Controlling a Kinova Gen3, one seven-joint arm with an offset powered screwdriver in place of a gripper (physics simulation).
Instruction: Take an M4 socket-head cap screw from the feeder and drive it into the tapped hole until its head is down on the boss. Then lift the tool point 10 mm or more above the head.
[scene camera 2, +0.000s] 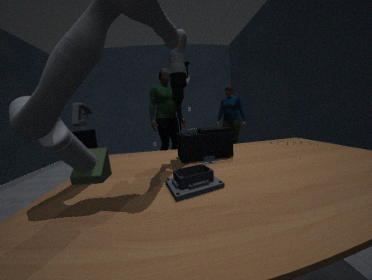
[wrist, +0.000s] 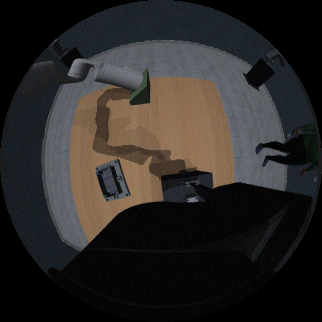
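The black feeder box (scene camera 2: 206, 146) (wrist: 172, 192) stands on the table, with small light metal parts on its top. My gripper, a dark powered screwdriver (scene camera 2: 180, 126) (wrist: 192, 185), points down with its thin tip at the feeder's top, near the left end in the scene view. Whether the tip touches a screw is too small and dark to tell. The workpiece, a dark open-topped housing (scene camera 2: 193, 176) on a grey base plate (scene camera 2: 199, 191), lies nearer the scene camera; the housing and plate (wrist: 123, 192) also show left of the feeder in the wrist view. Its tapped hole and boss cannot be made out clearly.
A green wedge block (scene camera 2: 102, 167) (wrist: 141, 94) stands under the arm's base on the wooden table (scene camera 2: 280, 200) (wrist: 190, 115). A small grey piece (scene camera 2: 209, 159) lies at the feeder's front foot. Two people stand behind the table. The tool's dark body hides the lower wrist view.
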